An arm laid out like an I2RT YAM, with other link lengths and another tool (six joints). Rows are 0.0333 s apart.
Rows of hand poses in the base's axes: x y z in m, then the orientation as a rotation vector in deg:
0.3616 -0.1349 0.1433 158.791 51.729 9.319
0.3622 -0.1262 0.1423 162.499 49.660 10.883
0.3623 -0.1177 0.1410 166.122 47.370 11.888
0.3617 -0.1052 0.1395 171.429 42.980 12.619
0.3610 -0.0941 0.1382 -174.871 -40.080 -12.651
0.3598 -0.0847 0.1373 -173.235 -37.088 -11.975
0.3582 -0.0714 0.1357 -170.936 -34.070 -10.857
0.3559 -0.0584 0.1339 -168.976 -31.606 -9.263
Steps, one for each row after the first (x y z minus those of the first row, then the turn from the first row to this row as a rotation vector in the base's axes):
0.0006 0.0087 -0.0010 3.313 -0.147 -1.803
0.0007 0.0172 -0.0023 6.401 0.034 -3.716
0.0001 0.0297 -0.0038 10.628 0.658 -7.114
-0.0006 0.0408 -0.0051 13.609 1.448 -9.282
-0.0018 0.0502 -0.0060 15.819 2.313 -10.836
-0.0034 0.0635 -0.0076 18.556 3.638 -12.361
-0.0057 0.0765 -0.0094 20.738 5.189 -13.682

